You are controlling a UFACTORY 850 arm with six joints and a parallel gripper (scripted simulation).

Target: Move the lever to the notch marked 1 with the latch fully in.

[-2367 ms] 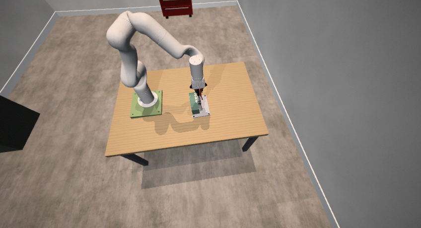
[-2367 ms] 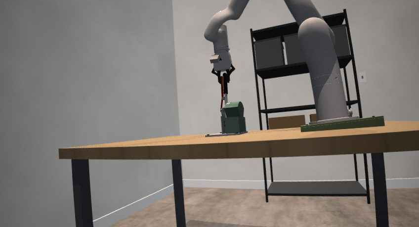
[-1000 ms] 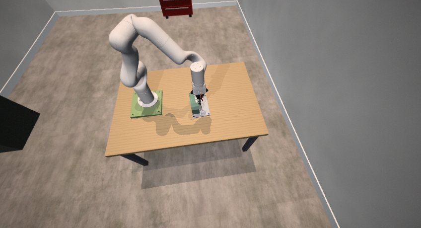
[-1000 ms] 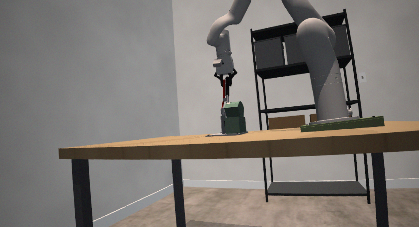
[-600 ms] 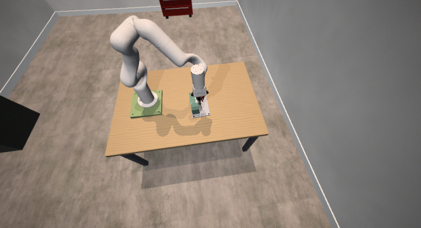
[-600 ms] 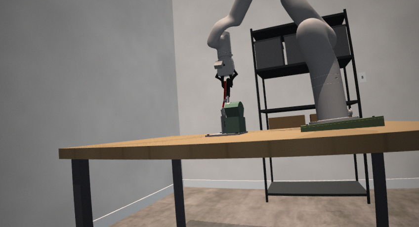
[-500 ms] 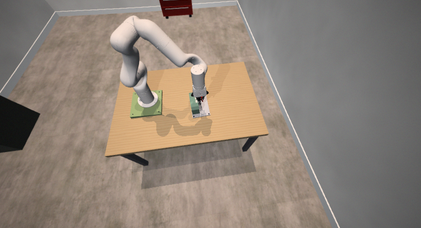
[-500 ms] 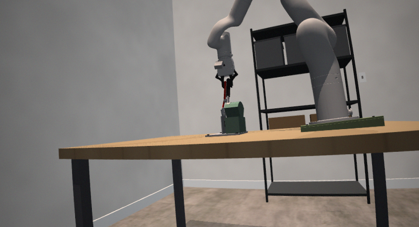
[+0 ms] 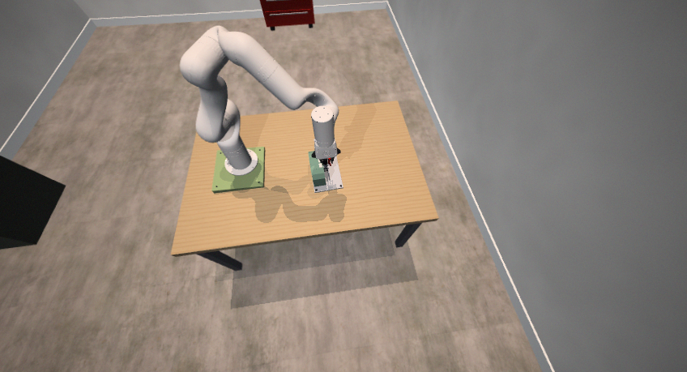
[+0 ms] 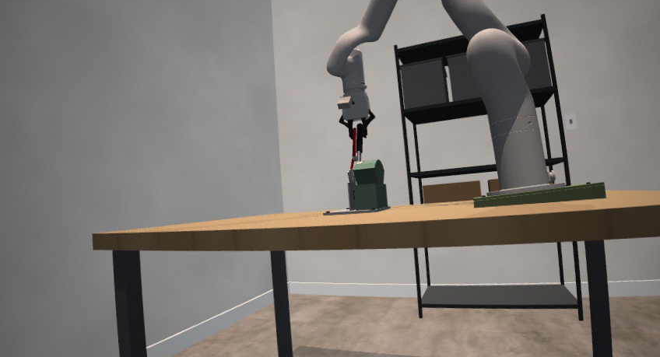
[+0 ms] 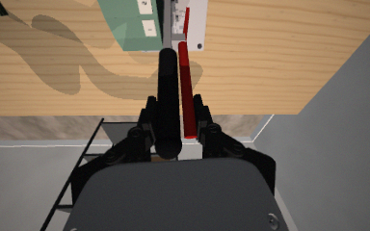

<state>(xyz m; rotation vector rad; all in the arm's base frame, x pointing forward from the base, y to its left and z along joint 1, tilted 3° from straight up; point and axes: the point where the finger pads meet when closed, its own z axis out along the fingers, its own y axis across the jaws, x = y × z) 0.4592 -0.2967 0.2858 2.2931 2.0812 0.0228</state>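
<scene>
My hand is 10 cm above the red bar, 4 cm to the right of it and 2 cm short of it.
</scene>
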